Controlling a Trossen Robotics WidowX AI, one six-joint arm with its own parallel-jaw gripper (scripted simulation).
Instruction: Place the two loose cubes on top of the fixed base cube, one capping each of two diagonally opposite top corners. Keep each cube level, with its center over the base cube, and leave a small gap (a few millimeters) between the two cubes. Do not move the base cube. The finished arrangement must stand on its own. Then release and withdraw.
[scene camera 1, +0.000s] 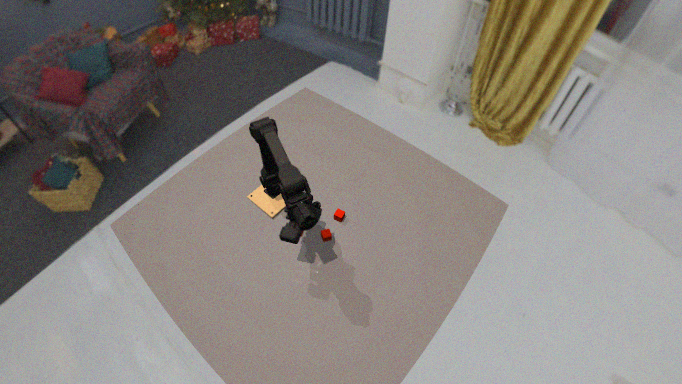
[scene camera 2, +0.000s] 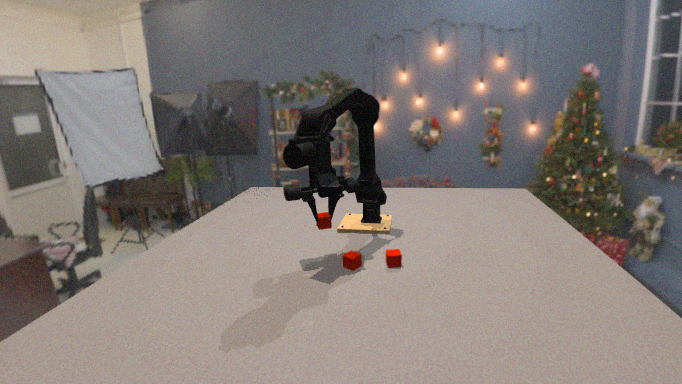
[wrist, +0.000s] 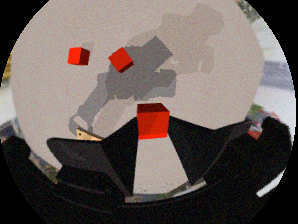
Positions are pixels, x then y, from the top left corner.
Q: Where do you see my gripper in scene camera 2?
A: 323, 220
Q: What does my gripper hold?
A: A red cube.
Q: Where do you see my gripper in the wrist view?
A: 151, 119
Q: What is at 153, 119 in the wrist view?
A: A red cube.
